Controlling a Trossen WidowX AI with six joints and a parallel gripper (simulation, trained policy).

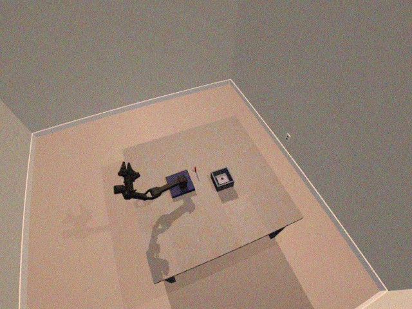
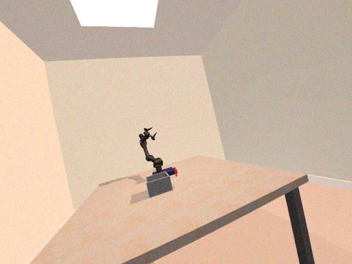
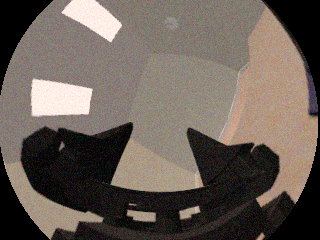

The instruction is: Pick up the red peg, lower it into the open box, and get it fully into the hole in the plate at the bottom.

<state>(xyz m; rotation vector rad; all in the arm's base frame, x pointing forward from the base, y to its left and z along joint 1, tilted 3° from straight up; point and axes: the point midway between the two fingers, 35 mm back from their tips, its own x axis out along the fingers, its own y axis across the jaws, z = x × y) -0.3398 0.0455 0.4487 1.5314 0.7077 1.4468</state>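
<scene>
Now: the red peg 51 cm ahead of my gripper tip, 5 cm to the left of it and 44 cm below it. The rest, counted from my gripper tip: plate 71 cm ahead, 13 cm to the right, 44 cm below; grey box 71 cm ahead, 13 cm to the right, 46 cm below.
</scene>
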